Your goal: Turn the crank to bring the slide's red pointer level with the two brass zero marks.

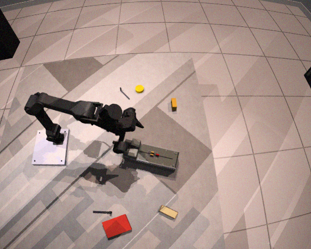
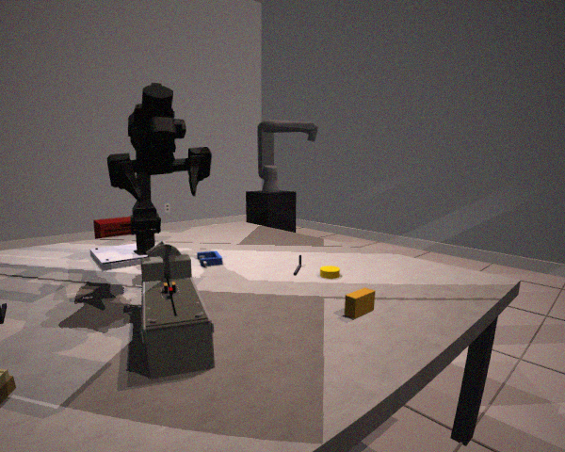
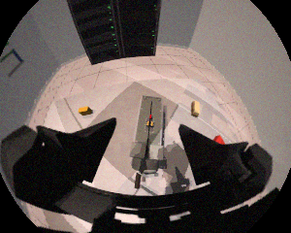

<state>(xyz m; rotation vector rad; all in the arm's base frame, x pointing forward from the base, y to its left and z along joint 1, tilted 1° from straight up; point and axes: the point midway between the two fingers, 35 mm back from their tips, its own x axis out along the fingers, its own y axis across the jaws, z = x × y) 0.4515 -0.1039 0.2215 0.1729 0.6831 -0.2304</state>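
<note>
Right now the dark crank handle is 12 cm behind my gripper tip, 5 cm to the left of it and 16 cm below it. The rest, counted from my gripper tip: tan block 10 cm ahead, 30 cm to the right, 21 cm below; then red plate 15 cm behind, 36 cm to the right, 21 cm below; then red pointer 7 cm ahead, 3 cm to the right, 14 cm below.
</note>
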